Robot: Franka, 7 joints.
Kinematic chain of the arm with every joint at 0, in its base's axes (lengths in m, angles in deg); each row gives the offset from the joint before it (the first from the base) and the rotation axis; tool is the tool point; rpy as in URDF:
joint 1: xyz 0 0 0.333 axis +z
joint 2: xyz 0 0 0 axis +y
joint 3: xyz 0 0 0.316 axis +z
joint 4: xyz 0.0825 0 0 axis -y
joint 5: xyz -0.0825 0 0.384 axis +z
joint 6: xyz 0 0 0 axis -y
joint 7: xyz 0.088 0 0 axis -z
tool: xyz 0 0 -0.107 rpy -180 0 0
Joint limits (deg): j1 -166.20..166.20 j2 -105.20..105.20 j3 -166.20..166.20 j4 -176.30..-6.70 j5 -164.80..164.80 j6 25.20..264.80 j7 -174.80..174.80
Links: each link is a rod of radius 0.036 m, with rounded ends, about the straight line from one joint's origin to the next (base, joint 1, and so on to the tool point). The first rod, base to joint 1, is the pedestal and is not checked.
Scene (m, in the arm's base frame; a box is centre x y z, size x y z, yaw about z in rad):
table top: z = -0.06
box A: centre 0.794 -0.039 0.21 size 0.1 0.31 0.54 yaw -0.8
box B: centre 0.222 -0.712 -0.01 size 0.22 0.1 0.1 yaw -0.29
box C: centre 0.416 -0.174 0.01 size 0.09 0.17 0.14 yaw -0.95
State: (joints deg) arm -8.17 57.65 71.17 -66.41 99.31 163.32 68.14
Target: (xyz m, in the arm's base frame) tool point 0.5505 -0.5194 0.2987
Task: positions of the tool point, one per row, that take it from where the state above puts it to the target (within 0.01 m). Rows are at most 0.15 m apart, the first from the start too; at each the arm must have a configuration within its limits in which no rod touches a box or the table.
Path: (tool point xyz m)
1: 0.6722 0.2908 0.4691
2: 0.6527 0.1960 0.4499
3: 0.6164 0.0985 0.4096
4: 0.5581 -0.0011 0.3554
5: 0.4708 -0.0960 0.2968
6: 0.5239 -0.1666 0.3303
7: 0.5574 -0.2535 0.3450
8: 0.5714 -0.3473 0.3410
9: 0.5677 -0.4384 0.3228
10: 0.5505 -0.5194 0.2988

